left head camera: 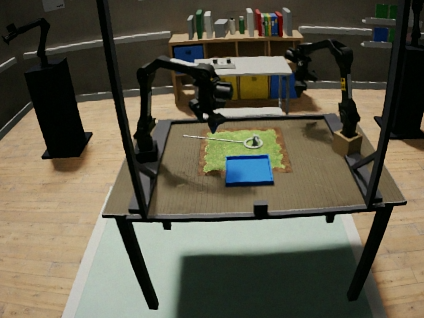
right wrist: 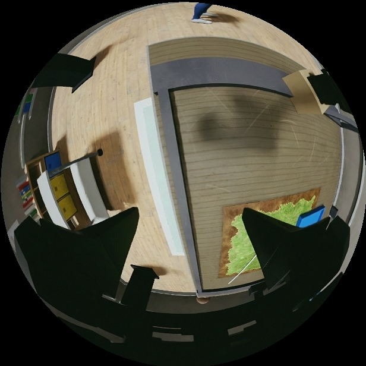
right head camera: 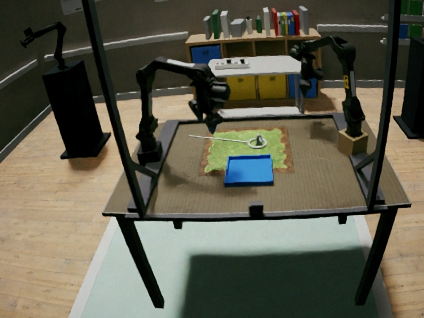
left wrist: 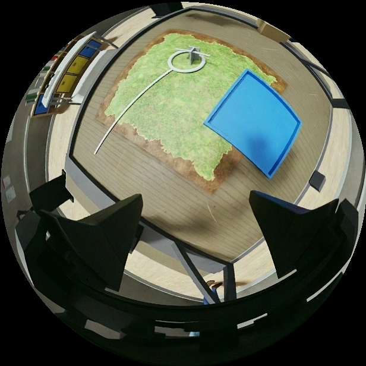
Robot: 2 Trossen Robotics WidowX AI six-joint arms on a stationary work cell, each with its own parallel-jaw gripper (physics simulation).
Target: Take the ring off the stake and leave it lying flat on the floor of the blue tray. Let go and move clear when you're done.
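Where they show: left gripper, fingertip midpoint: (left head camera: 207, 128) (right head camera: 207, 128); right gripper, fingertip midpoint: (left head camera: 298, 93) (right head camera: 304, 92); left arm's base at its link origin: (left head camera: 145, 147) (right head camera: 148, 147); right arm's base at its link origin: (left head camera: 348, 133) (right head camera: 353, 133).
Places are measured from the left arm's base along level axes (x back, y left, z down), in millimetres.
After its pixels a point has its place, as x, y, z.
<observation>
A white ring (left head camera: 253, 148) @[-492, 4, 67] (right head camera: 257, 148) @[-494, 4, 67] (left wrist: 186, 71) with a long thin handle lies around the short grey stake (left head camera: 255, 139) @[-507, 33, 36] (right head camera: 259, 139) @[-506, 17, 28] (left wrist: 192, 56) on the green mat. The handle points left in the head views. The blue tray (left head camera: 250, 183) @[-433, -265, 58] (right head camera: 249, 184) @[-432, -266, 62] (left wrist: 255, 115) (right wrist: 311, 217) stands at the mat's front edge, apart from the ring. My left gripper (left head camera: 206, 117) (right head camera: 203, 118) (left wrist: 198, 197) is open and empty, above the table to the left of the ring. My right gripper (left head camera: 306, 86) (right head camera: 311, 84) (right wrist: 192, 213) is open and empty, raised at the back right.
The green mat (left head camera: 215, 155) @[-313, -19, 70] (right head camera: 220, 155) @[-322, -20, 70] (left wrist: 150, 110) (right wrist: 240, 250) has a brown border. A tan block (left head camera: 347, 143) @[-898, -148, -10] (right head camera: 352, 142) @[-900, -151, -14] carries the right arm. Dark frame posts rise at both sides of the table. A white side table (left head camera: 260, 65) stands behind.
</observation>
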